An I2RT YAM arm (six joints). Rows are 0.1 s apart.
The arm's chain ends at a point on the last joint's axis. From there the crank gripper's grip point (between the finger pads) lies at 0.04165 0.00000 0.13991 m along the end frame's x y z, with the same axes.
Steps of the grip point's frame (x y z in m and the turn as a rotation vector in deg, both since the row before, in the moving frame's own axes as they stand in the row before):
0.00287 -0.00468 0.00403 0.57 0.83 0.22
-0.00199 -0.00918 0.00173 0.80 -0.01 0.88
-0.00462 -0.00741 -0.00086 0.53 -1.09 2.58
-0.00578 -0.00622 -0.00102 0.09 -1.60 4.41
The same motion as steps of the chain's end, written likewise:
0.00085 -0.00346 0.00465 0.57 0.83 0.22
-0.00198 -0.00787 0.00173 0.80 -0.01 0.88
-0.00194 -0.00793 -0.00163 0.53 -1.09 2.58
-0.00175 -0.00905 -0.00213 0.09 -1.60 4.41

